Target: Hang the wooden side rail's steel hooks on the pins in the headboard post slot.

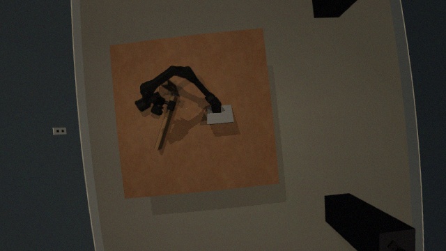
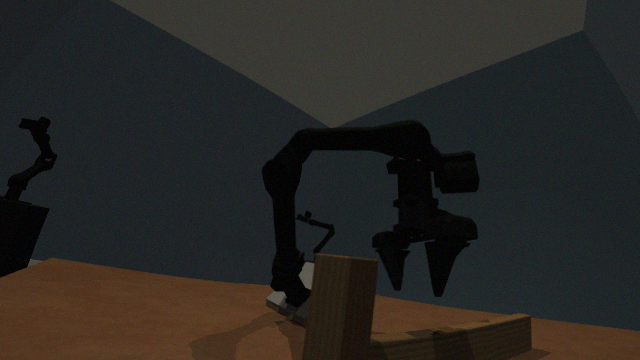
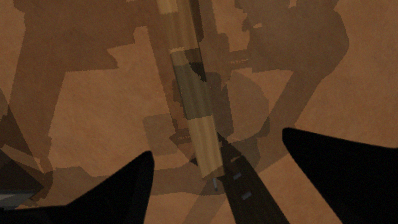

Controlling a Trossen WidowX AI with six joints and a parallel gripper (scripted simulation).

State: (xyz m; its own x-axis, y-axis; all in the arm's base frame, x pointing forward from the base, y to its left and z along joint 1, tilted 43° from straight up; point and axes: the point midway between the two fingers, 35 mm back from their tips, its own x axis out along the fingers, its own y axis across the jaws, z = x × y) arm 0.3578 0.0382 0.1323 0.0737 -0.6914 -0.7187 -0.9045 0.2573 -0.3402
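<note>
Now: the headboard post 1 cm behind my gripper tip, 14 cm to the right of it and 5 cm below it.
</note>
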